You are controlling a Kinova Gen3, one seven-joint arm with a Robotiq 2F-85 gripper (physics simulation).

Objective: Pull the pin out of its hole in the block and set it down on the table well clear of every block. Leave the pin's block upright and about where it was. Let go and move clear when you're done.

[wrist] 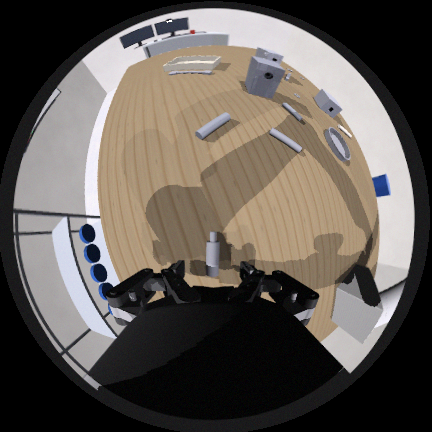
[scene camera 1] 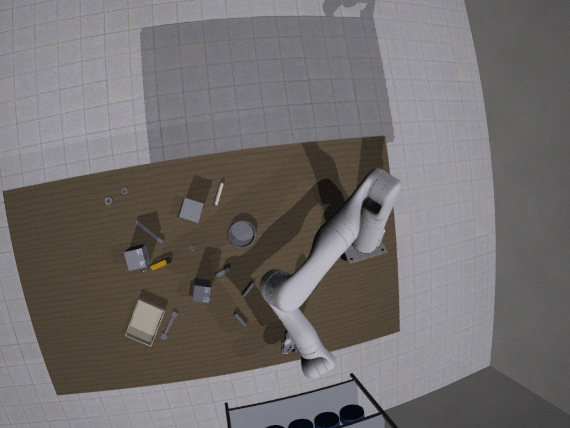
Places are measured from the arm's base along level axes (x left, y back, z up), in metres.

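Pixels of known places: gripper, between the fingertips: (wrist: pixel 211 268); arm's base, origin of its link: (scene camera 1: pixel 364 242).
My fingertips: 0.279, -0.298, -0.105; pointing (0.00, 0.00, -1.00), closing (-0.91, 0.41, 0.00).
Observation:
Ahead of a thing's pixels: the offset from my fingertips to its top centre, as dx, dy, dz.
My gripper (scene camera 1: pixel 288 344) (wrist: pixel 211 268) is open low over the table near its edge, fingers apart on both sides of a grey stepped pin @[-0.008, -0.018, +0.007] (wrist: pixel 213 252). The pin appears to rest on the table, its narrow end pointing away from the gripper; it cannot be made out in the scene view. Three grey blocks stand upright, far from the pin: the nearest block @[-0.239, -0.296, +0.081] (scene camera 1: pixel 201 291) (wrist: pixel 261 80), another block @[-0.406, -0.487, +0.081] (scene camera 1: pixel 135 259) (wrist: pixel 268 53) beyond it, and a third block @[-0.519, -0.261, +0.051] (scene camera 1: pixel 191 210) (wrist: pixel 327 101) to the side. Dark holes show in them in the wrist view. Which one is the pin's block, I cannot tell.
Three loose grey rods @[-0.081, -0.190, +0.007] (scene camera 1: pixel 240 319) (wrist: pixel 213 125), @[-0.190, -0.133, +0.005] (scene camera 1: pixel 248 288) (wrist: pixel 286 140), @[-0.276, -0.207, +0.004] (scene camera 1: pixel 223 271) (wrist: pixel 292 111) lie between gripper and blocks. Also on the table are a round dish @[-0.395, -0.109, +0.011] (scene camera 1: pixel 242 234), a cream tray @[-0.156, -0.542, +0.018] (scene camera 1: pixel 145 321), a yellow-handled tool @[-0.354, -0.438, +0.009] (scene camera 1: pixel 159 265) and a white stick @[-0.550, -0.157, +0.005] (scene camera 1: pixel 219 193).

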